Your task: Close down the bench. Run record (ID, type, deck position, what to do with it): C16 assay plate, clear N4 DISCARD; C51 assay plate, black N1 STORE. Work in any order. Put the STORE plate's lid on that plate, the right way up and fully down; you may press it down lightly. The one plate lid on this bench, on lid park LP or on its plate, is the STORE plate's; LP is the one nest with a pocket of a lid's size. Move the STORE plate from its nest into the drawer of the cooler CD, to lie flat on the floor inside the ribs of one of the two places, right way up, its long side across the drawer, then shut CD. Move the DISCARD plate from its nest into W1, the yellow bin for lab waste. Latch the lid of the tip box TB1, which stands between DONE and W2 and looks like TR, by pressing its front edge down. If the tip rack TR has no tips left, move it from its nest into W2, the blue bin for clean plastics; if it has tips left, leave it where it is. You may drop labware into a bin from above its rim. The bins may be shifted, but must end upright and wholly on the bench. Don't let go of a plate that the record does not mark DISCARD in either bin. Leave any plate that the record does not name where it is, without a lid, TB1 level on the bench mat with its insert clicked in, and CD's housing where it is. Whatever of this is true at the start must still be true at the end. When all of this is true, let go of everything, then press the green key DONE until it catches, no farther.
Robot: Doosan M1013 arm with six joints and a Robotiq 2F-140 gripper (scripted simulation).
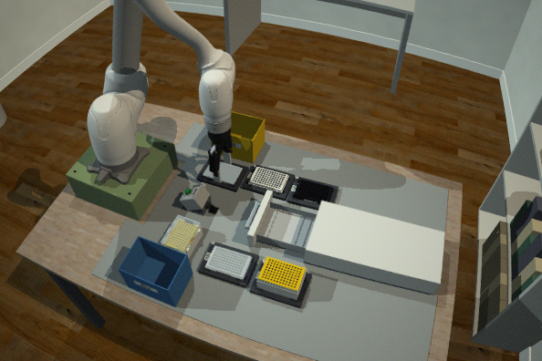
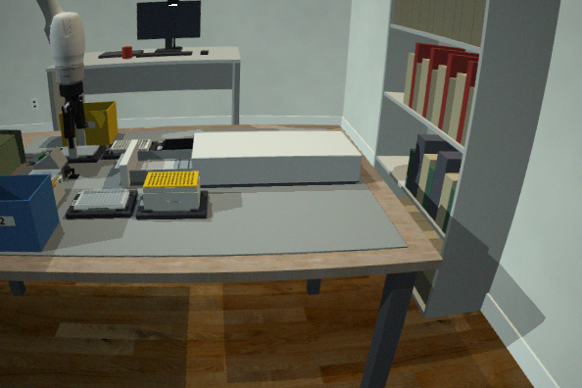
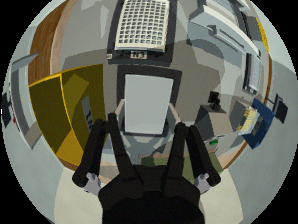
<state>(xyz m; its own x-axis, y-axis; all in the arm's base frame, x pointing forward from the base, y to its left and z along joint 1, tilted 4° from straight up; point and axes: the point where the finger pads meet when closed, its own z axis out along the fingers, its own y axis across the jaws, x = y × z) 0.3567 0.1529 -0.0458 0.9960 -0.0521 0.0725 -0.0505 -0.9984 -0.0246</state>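
My hand is 20 mm above the grey plate lid. The rest, counted from my hand: lid park (30 mm below); then yellow bin W1 (160 mm to the left); then green key DONE (60 mm behind, 170 mm to the right, 30 mm above).
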